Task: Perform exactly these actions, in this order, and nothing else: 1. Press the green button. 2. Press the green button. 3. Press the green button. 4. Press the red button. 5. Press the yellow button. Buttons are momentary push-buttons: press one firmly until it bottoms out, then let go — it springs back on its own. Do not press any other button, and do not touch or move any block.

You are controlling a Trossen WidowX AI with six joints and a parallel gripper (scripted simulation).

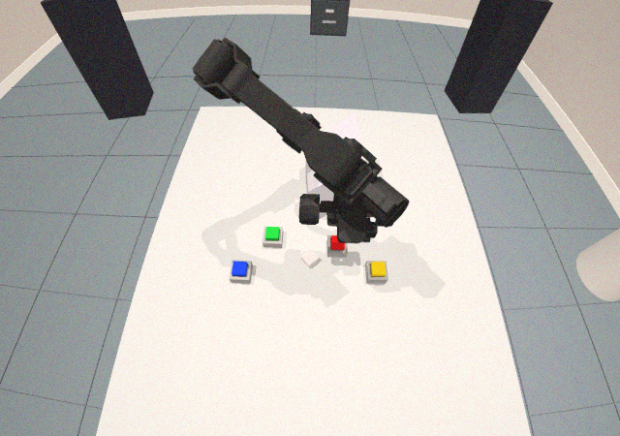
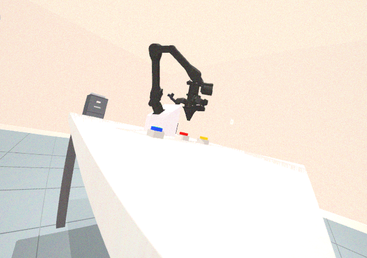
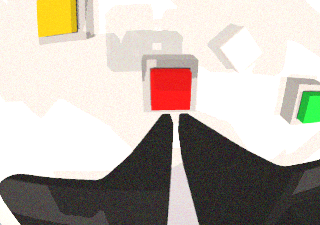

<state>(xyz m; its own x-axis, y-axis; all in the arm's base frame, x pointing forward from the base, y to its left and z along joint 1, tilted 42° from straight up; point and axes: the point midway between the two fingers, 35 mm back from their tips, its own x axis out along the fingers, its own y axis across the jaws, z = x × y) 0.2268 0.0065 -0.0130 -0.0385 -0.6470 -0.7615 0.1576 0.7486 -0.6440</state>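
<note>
Right now my gripper tip is 7 cm above the red button and 1 cm past it. Also, from my gripper tip: yellow button: 8 cm to the left, 7 cm below, 7 cm ahead; then green button: 16 cm to the right, 7 cm below, 5 cm behind; then small white block: 10 cm below, 7 cm to the right, 1 cm ahead.
</note>
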